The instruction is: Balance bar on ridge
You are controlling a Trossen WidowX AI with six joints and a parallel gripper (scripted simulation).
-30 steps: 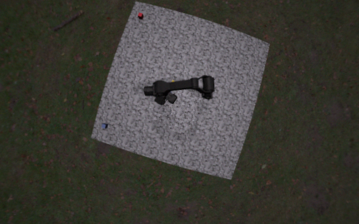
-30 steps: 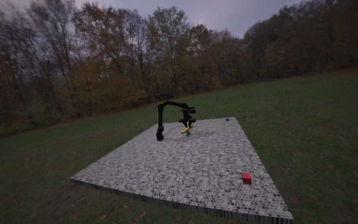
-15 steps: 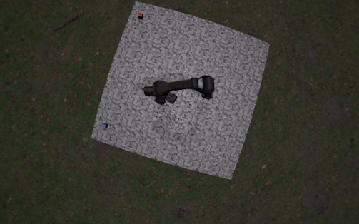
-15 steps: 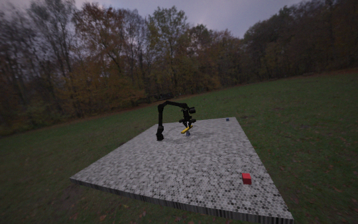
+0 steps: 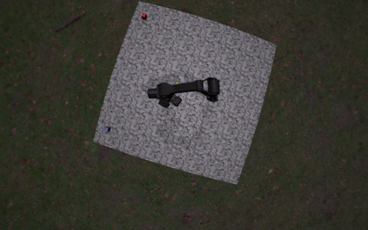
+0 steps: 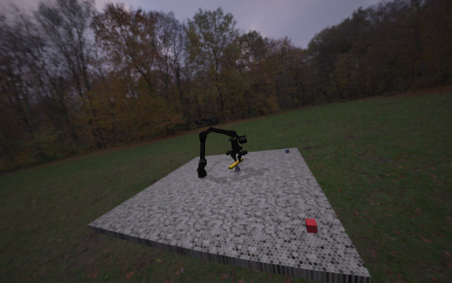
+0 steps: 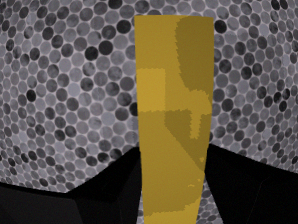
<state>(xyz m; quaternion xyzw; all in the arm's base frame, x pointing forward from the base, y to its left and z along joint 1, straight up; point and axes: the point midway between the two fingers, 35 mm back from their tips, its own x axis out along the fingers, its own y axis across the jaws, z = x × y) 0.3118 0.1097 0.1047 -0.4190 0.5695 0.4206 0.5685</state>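
Now: the yellow bar 30 mm to the right of my gripper tip and 10 mm behind it. The rest, counted from my gripper tip: red cube: 610 mm to the right, 430 mm ahead, 50 mm below; blue cube: 430 mm ahead, 390 mm to the left, 50 mm below.
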